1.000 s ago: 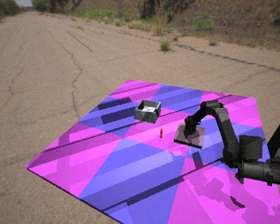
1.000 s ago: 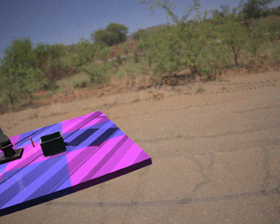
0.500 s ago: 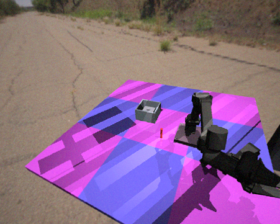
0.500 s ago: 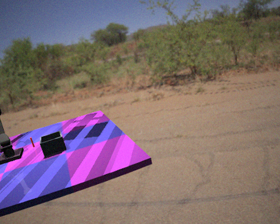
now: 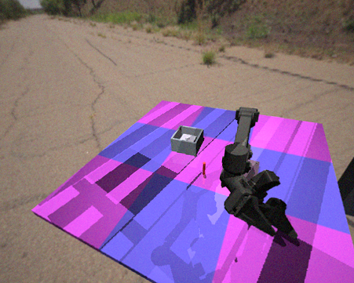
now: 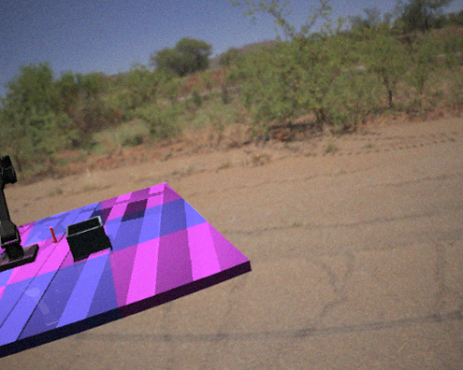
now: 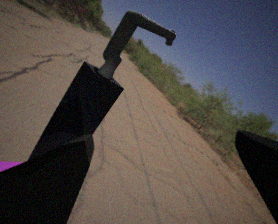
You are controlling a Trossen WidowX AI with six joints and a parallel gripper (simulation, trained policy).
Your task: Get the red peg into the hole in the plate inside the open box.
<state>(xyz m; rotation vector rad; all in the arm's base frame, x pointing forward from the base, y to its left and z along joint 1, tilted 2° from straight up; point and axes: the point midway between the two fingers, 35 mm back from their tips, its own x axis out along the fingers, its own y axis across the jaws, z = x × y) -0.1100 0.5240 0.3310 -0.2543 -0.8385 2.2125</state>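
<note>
My gripper tip is now 44 cm to the left of the red peg, 32 cm above it and 30 cm short of it. From my gripper tip the other things lie so: box 64 cm to the right, 47 cm ahead, 33 cm below; then plate 64 cm to the right, 47 cm ahead, 31 cm below.
</note>
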